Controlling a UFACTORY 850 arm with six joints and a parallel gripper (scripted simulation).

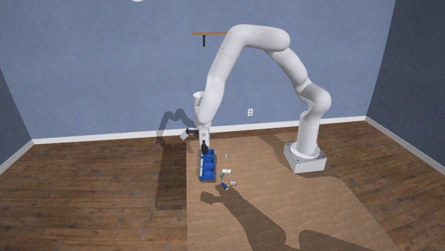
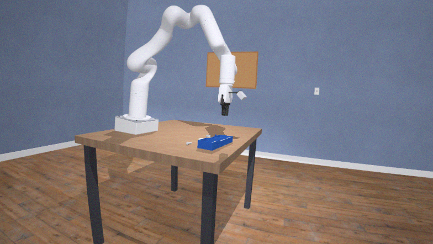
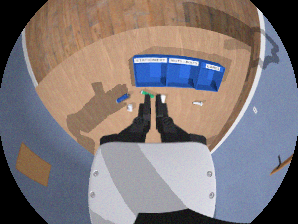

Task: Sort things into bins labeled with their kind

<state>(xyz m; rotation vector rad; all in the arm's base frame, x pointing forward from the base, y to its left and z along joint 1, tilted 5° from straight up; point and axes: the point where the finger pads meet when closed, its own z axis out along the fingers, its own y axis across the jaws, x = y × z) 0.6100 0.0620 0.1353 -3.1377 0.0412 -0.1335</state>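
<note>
Now: hand 170 mm above the white domino-like tile, 120 mm past it and 20 mm to the left of it. Also, from my hand: blue cylinder: 170 mm below, 110 mm to the left, 100 mm behind; then joined blue bins: 160 mm below, 80 mm to the right, 10 mm behind; then green cylinder: 170 mm below, 90 mm behind, 20 mm to the left.
</note>
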